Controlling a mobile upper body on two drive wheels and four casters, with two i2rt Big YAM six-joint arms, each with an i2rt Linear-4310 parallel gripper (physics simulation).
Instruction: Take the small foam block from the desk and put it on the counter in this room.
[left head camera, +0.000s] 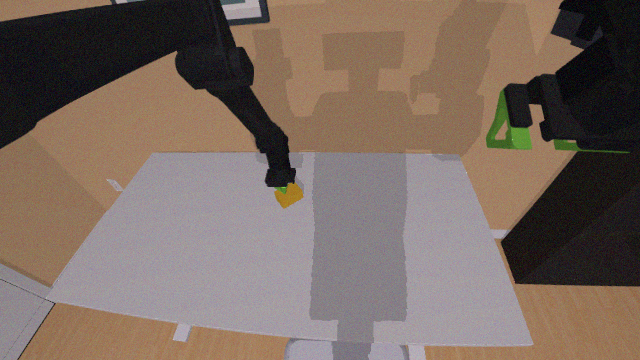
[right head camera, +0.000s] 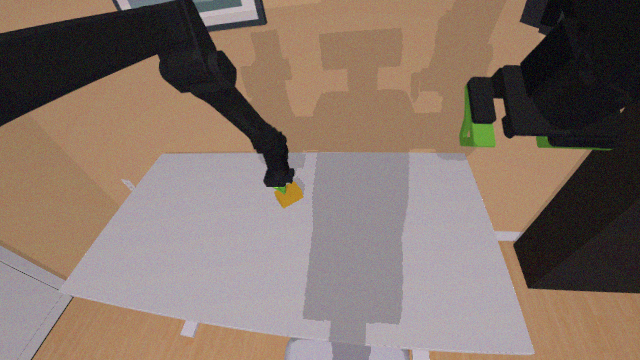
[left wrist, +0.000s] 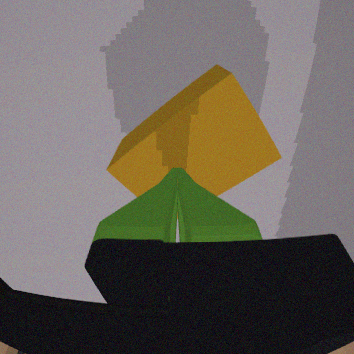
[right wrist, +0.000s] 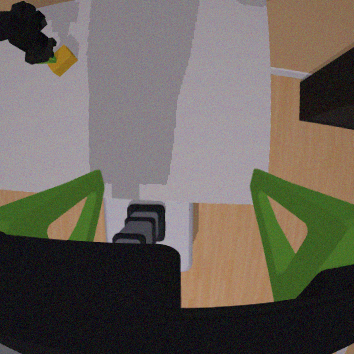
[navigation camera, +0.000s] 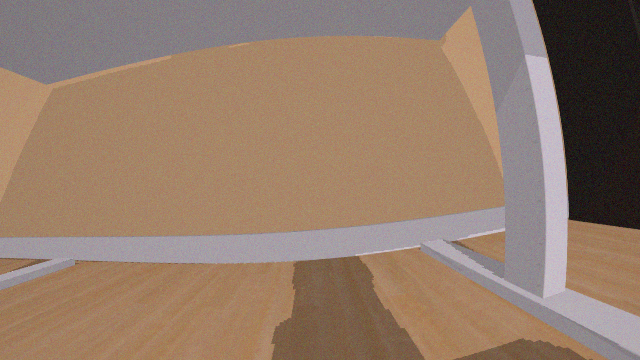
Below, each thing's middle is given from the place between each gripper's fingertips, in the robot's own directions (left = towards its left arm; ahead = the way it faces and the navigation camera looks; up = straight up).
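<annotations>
My left hand, measured from the yellow foam block (left wrist: 210, 128), is 10 mm to the left of it, 10 mm short of it and 20 mm above it. My right gripper, measured from the yellow foam block, is 43 cm to the right of it, 37 cm short of it and 53 cm above it. By its middle, the yellow foam block is nearer to my left hand than to my right gripper.
</annotations>
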